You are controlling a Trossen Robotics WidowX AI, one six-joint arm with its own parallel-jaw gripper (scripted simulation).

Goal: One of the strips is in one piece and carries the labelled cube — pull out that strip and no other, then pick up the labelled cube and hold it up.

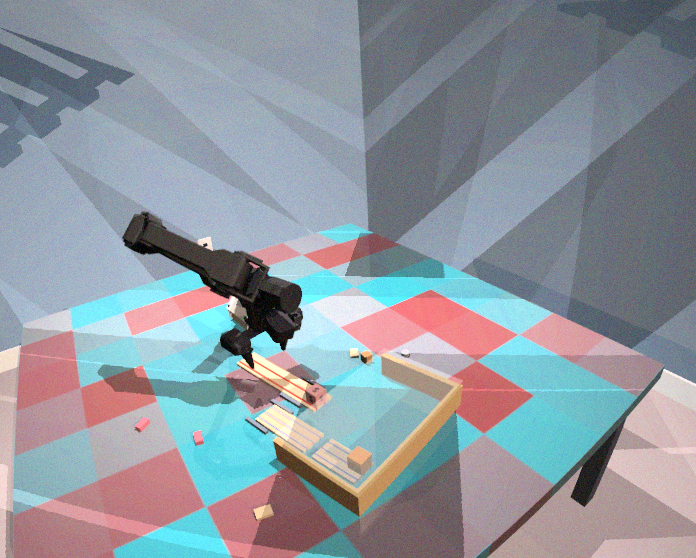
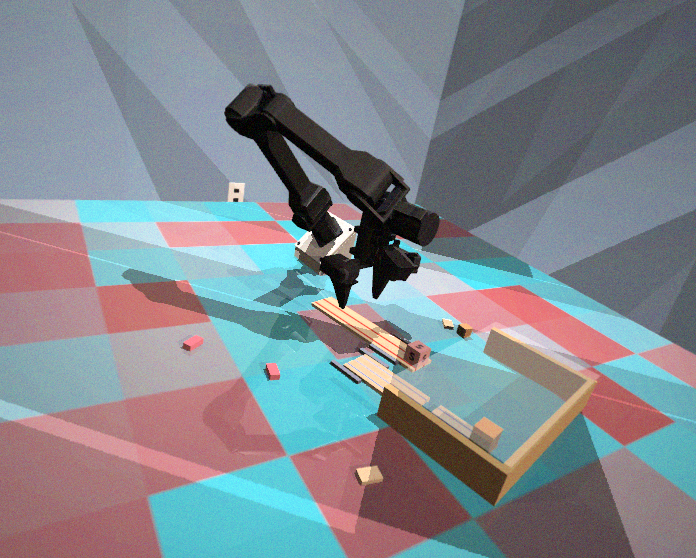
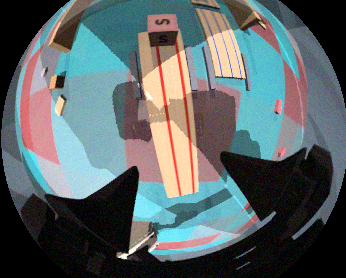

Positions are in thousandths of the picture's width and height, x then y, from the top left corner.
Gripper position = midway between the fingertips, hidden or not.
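Gripper visible: image 1 (386,644), image 2 (515,544), image 3 (525,588).
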